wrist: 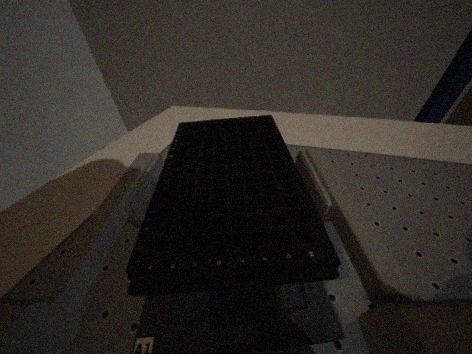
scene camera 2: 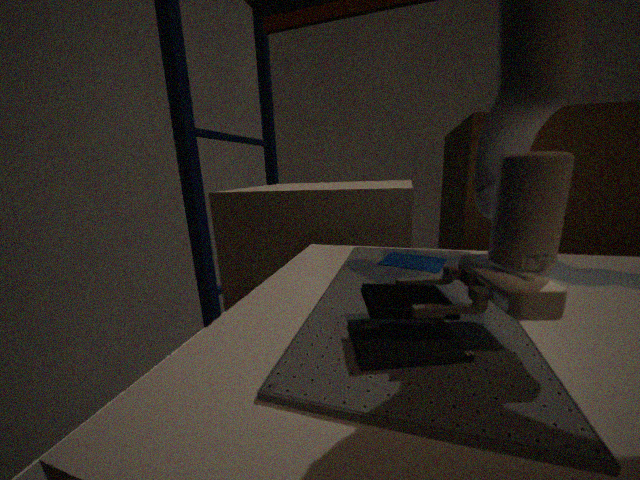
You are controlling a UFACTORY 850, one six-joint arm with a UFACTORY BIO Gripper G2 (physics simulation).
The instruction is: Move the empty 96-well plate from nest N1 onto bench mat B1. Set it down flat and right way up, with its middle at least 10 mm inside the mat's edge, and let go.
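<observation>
The dark 96-well plate (scene camera 2: 382, 302) (wrist: 232, 200) is off the nest and held above it, looking roughly level with its lettered top face up. My gripper (scene camera 2: 408, 296) (wrist: 227, 200) is shut on the plate, one finger along each long side. The dark nest N1 (scene camera 2: 413, 360) (wrist: 310, 317) stands below the plate; in the wrist view its A1 label shows at the bottom, and the plate hides much of it. The blue mat B1 (scene camera 2: 413, 261) lies farther back on the board in the scene view.
A grey perforated board (scene camera 2: 320, 361) (wrist: 400, 200) lies on the pale table (scene camera 2: 180, 382) (wrist: 350, 127) under the nest and mat. Behind the table stand a box-shaped block (scene camera 2: 310, 222), a blue rack post (scene camera 2: 188, 180) and a brown cabinet-like block (scene camera 2: 604, 180).
</observation>
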